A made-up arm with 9 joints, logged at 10 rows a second.
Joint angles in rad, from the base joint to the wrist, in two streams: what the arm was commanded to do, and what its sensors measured. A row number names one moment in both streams.
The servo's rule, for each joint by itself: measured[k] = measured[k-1] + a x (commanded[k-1-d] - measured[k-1]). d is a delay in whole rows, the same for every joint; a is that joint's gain. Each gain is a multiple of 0.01, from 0.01 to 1. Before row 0 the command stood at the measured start. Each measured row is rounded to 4 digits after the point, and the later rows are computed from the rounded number. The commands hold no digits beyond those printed.
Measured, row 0:
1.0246, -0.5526, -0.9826, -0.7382, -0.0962, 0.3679, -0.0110, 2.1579, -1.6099
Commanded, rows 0 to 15:
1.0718, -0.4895, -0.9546, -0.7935, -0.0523, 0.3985, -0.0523, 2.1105, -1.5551
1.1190, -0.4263, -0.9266, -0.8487, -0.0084, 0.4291, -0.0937, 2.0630, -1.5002
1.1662, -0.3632, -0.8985, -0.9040, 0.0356, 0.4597, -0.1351, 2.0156, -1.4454
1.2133, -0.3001, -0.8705, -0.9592, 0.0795, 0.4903, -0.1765, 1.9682, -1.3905
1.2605, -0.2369, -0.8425, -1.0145, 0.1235, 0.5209, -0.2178, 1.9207, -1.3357
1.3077, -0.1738, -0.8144, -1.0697, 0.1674, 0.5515, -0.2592, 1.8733, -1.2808
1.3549, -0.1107, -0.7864, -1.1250, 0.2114, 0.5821, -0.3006, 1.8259, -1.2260
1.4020, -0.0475, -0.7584, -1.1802, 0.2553, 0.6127, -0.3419, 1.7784, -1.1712
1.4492, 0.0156, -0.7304, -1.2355, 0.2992, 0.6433, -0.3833, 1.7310, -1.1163
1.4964, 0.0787, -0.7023, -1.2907, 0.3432, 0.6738, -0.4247, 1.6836, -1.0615
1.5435, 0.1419, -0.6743, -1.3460, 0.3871, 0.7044, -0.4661, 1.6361, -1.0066
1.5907, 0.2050, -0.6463, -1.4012, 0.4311, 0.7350, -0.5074, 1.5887, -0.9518
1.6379, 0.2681, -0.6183, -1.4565, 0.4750, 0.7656, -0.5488, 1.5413, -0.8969
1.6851, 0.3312, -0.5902, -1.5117, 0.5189, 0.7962, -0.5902, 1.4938, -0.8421
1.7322, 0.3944, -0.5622, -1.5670, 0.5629, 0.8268, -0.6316, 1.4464, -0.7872
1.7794, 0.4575, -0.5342, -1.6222, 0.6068, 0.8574, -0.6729, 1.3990, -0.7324
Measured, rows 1 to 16:
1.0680, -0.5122, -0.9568, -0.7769, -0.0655, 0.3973, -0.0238, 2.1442, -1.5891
1.1149, -0.4572, -0.9290, -0.8272, -0.0255, 0.4278, -0.0455, 2.1207, -1.5553
1.1621, -0.3970, -0.9009, -0.8810, 0.0173, 0.4584, -0.0733, 2.0902, -1.5135
1.2092, -0.3350, -0.8729, -0.9357, 0.0608, 0.4890, -0.1053, 2.0548, -1.4668
1.2564, -0.2722, -0.8449, -0.9909, 0.1047, 0.5196, -0.1402, 2.0159, -1.4170
1.3036, -0.2092, -0.8168, -1.0461, 0.1486, 0.5502, -0.1771, 1.9745, -1.3652
1.3508, -0.1462, -0.7888, -1.1013, 0.1926, 0.5808, -0.2154, 1.9314, -1.3123
1.3979, -0.0830, -0.7608, -1.1565, 0.2365, 0.6114, -0.2546, 1.8870, -1.2587
1.4451, -0.0199, -0.7328, -1.2118, 0.2804, 0.6420, -0.2945, 1.8418, -1.2046
1.4923, 0.0432, -0.7047, -1.2670, 0.3244, 0.6725, -0.3349, 1.7959, -1.1502
1.5394, 0.1064, -0.6767, -1.3223, 0.3683, 0.7031, -0.3756, 1.7496, -1.0956
1.5866, 0.1695, -0.6487, -1.3775, 0.4123, 0.7337, -0.4165, 1.7029, -1.0410
1.6338, 0.2326, -0.6207, -1.4328, 0.4562, 0.7643, -0.4575, 1.6560, -0.9862
1.6810, 0.2957, -0.5926, -1.4880, 0.5001, 0.7949, -0.4986, 1.6090, -0.9314
1.7281, 0.3589, -0.5646, -1.5433, 0.5441, 0.8255, -0.5398, 1.5618, -0.8766
1.7753, 0.4220, -0.5366, -1.5985, 0.5880, 0.8561, -0.5811, 1.5146, -0.8218
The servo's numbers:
d 0
a 0.92 0.64 0.92 0.70 0.70 0.96 0.31 0.29 0.38

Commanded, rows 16 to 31:
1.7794, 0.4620, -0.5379, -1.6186, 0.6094, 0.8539, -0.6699, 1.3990, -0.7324
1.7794, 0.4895, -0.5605, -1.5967, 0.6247, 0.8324, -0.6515, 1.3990, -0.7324
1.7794, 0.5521, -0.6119, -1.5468, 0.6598, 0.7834, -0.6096, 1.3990, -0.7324
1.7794, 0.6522, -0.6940, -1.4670, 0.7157, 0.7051, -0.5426, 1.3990, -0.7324
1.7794, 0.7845, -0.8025, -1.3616, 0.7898, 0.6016, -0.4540, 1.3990, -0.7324
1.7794, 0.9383, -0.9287, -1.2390, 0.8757, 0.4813, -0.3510, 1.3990, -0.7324
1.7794, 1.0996, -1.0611, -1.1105, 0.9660, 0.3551, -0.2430, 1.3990, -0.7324
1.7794, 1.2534, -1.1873, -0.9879, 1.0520, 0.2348, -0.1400, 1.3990, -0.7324
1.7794, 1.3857, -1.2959, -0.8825, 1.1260, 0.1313, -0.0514, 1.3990, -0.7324
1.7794, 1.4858, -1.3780, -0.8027, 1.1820, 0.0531, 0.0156, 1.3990, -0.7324
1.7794, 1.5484, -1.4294, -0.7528, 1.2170, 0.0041, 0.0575, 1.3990, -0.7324
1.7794, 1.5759, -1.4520, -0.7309, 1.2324, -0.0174, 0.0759, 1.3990, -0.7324
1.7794, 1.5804, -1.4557, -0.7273, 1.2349, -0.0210, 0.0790, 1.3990, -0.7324
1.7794, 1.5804, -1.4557, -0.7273, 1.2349, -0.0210, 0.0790, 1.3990, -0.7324
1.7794, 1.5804, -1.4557, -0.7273, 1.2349, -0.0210, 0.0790, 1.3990, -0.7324
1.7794, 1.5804, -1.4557, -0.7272, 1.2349, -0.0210, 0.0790, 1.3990, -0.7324
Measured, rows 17 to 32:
1.7791, 0.4476, -0.5378, -1.6126, 0.6030, 0.8540, -0.6086, 1.4811, -0.7878
1.7794, 0.4744, -0.5587, -1.6015, 0.6182, 0.8333, -0.6219, 1.4573, -0.7667
1.7794, 0.5241, -0.6076, -1.5632, 0.6473, 0.7854, -0.6181, 1.4404, -0.7537
1.7794, 0.6061, -0.6871, -1.4959, 0.6952, 0.7083, -0.5947, 1.4284, -0.7456
1.7794, 0.7203, -0.7933, -1.4019, 0.7614, 0.6059, -0.5511, 1.4199, -0.7406
1.7794, 0.8598, -0.9179, -1.2879, 0.8414, 0.4863, -0.4891, 1.4138, -0.7375
1.7794, 1.0133, -1.0496, -1.1637, 0.9286, 0.3603, -0.4128, 1.4095, -0.7356
1.7794, 1.1670, -1.1763, -1.0406, 1.0150, 0.2398, -0.3282, 1.4065, -0.7344
1.7794, 1.3070, -1.2863, -0.9299, 1.0927, 0.1356, -0.2424, 1.4043, -0.7336
1.7794, 1.4214, -1.3707, -0.8409, 1.1552, 0.0564, -0.1624, 1.4028, -0.7331
1.7794, 1.5027, -1.4247, -0.7792, 1.1985, 0.0062, -0.0942, 1.4017, -0.7328
1.7794, 1.5495, -1.4498, -0.7454, 1.2222, -0.0165, -0.0415, 1.4009, -0.7326
1.7794, 1.5693, -1.4552, -0.7327, 1.2311, -0.0208, -0.0041, 1.4003, -0.7325
1.7794, 1.5764, -1.4557, -0.7289, 1.2338, -0.0210, 0.0217, 1.3999, -0.7325
1.7794, 1.5790, -1.4557, -0.7278, 1.2346, -0.0210, 0.0395, 1.3996, -0.7325
1.7794, 1.5799, -1.4557, -0.7274, 1.2348, -0.0210, 0.0517, 1.3994, -0.7325

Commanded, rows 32 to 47:
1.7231, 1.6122, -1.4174, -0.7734, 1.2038, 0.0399, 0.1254, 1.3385, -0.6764
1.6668, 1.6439, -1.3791, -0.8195, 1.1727, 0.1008, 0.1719, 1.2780, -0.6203
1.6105, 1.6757, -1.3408, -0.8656, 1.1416, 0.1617, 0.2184, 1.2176, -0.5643
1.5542, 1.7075, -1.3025, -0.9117, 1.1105, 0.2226, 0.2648, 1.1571, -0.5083
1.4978, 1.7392, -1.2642, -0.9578, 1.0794, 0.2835, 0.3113, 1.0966, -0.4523
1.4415, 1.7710, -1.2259, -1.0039, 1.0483, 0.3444, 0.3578, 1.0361, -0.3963
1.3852, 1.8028, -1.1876, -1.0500, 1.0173, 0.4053, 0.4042, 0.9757, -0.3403
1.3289, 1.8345, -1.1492, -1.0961, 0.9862, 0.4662, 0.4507, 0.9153, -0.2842
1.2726, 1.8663, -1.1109, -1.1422, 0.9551, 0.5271, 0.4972, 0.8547, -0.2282
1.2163, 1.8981, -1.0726, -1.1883, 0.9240, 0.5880, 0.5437, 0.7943, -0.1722
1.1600, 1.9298, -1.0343, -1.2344, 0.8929, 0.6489, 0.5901, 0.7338, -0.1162
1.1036, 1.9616, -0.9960, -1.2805, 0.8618, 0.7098, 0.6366, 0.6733, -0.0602
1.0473, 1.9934, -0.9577, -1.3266, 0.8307, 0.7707, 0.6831, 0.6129, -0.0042
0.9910, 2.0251, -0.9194, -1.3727, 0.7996, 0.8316, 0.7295, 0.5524, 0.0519
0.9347, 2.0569, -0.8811, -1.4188, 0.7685, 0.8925, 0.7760, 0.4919, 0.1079
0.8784, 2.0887, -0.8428, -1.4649, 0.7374, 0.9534, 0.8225, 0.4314, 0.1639
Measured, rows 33 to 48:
1.7276, 1.6006, -1.4205, -0.7596, 1.2131, 0.0375, 0.0745, 1.3817, -0.7112
1.6717, 1.6283, -1.3824, -0.8015, 1.1848, 0.0983, 0.1047, 1.3516, -0.6767
1.6154, 1.6586, -1.3441, -0.8464, 1.1546, 0.1592, 0.1399, 1.3127, -0.6340
1.5591, 1.6899, -1.3058, -0.8921, 1.1237, 0.2201, 0.1786, 1.2676, -0.5862
1.5027, 1.7215, -1.2675, -0.9381, 1.0927, 0.2810, 0.2197, 1.2180, -0.5353
1.4464, 1.7532, -1.2292, -0.9842, 1.0616, 0.3419, 0.2625, 1.1652, -0.4825
1.3901, 1.7849, -1.1909, -1.0303, 1.0306, 0.4028, 0.3064, 1.1102, -0.4285
1.3338, 1.8166, -1.1525, -1.0764, 0.9995, 0.4637, 0.3511, 1.0537, -0.3737
1.2775, 1.8484, -1.1142, -1.1225, 0.9684, 0.5246, 0.3964, 0.9960, -0.3184
1.2212, 1.8802, -1.0759, -1.1686, 0.9373, 0.5855, 0.4421, 0.9375, -0.2628
1.1649, 1.9119, -1.0376, -1.2147, 0.9062, 0.6464, 0.4880, 0.8784, -0.2071
1.1085, 1.9437, -0.9993, -1.2608, 0.8751, 0.7073, 0.5341, 0.8189, -0.1513
1.0522, 1.9755, -0.9610, -1.3069, 0.8440, 0.7682, 0.5803, 0.7592, -0.0954
0.9959, 2.0072, -0.9227, -1.3530, 0.8129, 0.8291, 0.6266, 0.6992, -0.0394
0.9396, 2.0390, -0.8844, -1.3991, 0.7818, 0.8900, 0.6729, 0.6391, 0.0166
0.8833, 2.0708, -0.8461, -1.4452, 0.7507, 0.9509, 0.7193, 0.5789, 0.0726

